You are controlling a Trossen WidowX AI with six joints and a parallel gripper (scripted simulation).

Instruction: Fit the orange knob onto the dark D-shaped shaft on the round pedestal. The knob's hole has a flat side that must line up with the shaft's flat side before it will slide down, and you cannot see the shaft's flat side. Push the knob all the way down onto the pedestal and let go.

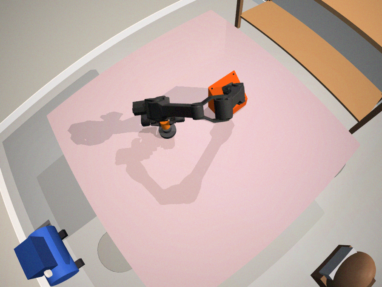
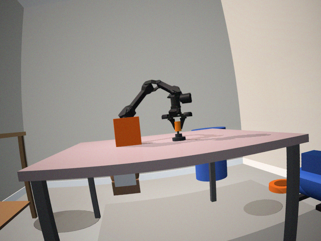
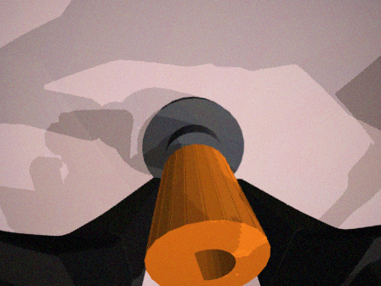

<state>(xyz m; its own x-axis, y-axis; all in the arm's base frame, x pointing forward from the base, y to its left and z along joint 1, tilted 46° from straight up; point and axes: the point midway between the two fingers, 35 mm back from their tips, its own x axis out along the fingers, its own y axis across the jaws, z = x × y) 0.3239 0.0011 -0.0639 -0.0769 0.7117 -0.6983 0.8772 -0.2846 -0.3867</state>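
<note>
My gripper tip is 2 cm below the orange knob. Also, from my gripper tip: pedestal: 4 cm below.
</note>
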